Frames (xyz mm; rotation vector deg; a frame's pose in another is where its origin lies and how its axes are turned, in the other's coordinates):
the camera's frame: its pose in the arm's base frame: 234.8 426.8 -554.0 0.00 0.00 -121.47
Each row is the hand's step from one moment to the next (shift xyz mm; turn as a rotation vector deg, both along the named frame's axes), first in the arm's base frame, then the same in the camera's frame.
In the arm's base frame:
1: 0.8 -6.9 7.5 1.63 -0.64 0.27
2: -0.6 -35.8 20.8 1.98 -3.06 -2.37
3: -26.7 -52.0 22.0 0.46 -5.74 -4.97
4: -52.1 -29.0 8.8 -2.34 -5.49 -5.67
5: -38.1 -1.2 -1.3 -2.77 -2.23 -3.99
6: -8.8 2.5 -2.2 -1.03 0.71 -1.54
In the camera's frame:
1: 5.5 4.3 7.5 -0.31 1.72 0.27
2: 30.8 18.2 20.8 1.58 3.29 -2.37
3: 58.3 4.4 22.0 4.66 3.39 -4.97
4: 51.9 -29.3 8.8 5.90 0.87 -5.67
5: 20.9 -31.9 -1.3 3.35 -1.20 -3.99
6: 2.5 -8.8 -2.2 -0.07 -1.25 -1.54

